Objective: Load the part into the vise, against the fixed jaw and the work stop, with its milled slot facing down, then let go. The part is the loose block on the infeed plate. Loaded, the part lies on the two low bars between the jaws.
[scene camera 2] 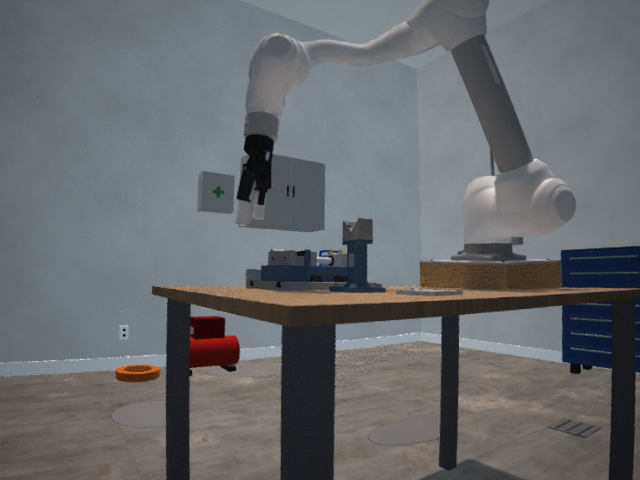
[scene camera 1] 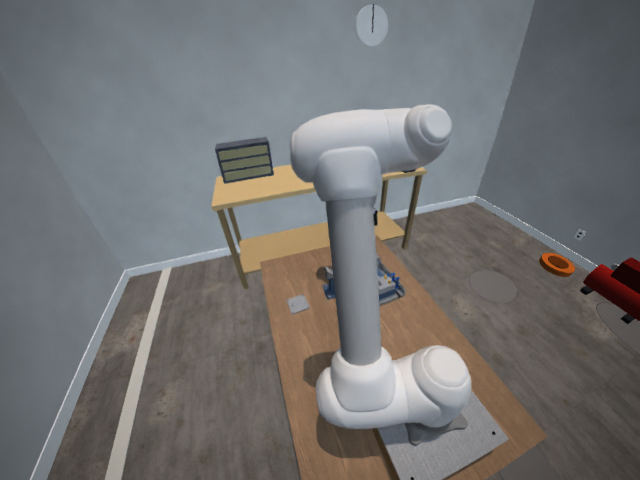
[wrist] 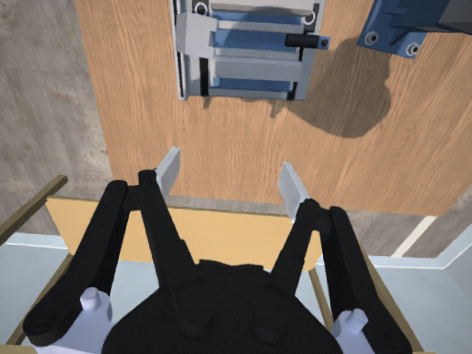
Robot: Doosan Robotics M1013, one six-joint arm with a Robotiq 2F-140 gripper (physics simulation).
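Frame: origin at the arm's base, x left, y back, z up, level; millimetres.
Where they show: gripper, fingertip midpoint: (scene camera 2: 248,222) (wrist: 231,166); arm's base, origin of the base link: (scene camera 2: 487,260).
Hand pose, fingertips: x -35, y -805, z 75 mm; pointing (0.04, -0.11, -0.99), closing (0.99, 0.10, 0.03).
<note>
Each offset is from my fingertips to the top centre of the thing. "*": to the spot under its first point. Level surfaces: height alone.
My gripper (scene camera 2: 251,212) (wrist: 231,166) is open and empty, high above the table beyond the vise's end farthest from the robot base. The vise {dz -67, dx -17, dy +185 mm} (scene camera 2: 283,273) (wrist: 257,71) shows grey jaws and low bars on a blue body. A pale grey block {dz -56, dx -67, dy +101 mm} (wrist: 195,36) sits at the left end of the vise in the wrist view; I cannot tell whether it is the part. A black rod on a blue bracket {* dz -67, dx +69, dy +131 mm} (wrist: 324,43) is at the right end. The infeed plate {dz -158, dx +381, dy +246 mm} (scene camera 1: 297,304) (scene camera 2: 436,292) shows no block. The slot and contact with the fixed jaw cannot be made out.
A blue stand (scene camera 2: 357,263) (wrist: 392,35) with a grey notched head {* dz -33, dx +229, dy +195 mm} (scene camera 2: 364,231) rises beside the vise; what lies in the notch is unclear. The robot stands on a raised base (scene camera 2: 491,273) on the wooden table {dz -166 mm} (scene camera 1: 315,356). The arm hides part of the vise in scene camera 1.
</note>
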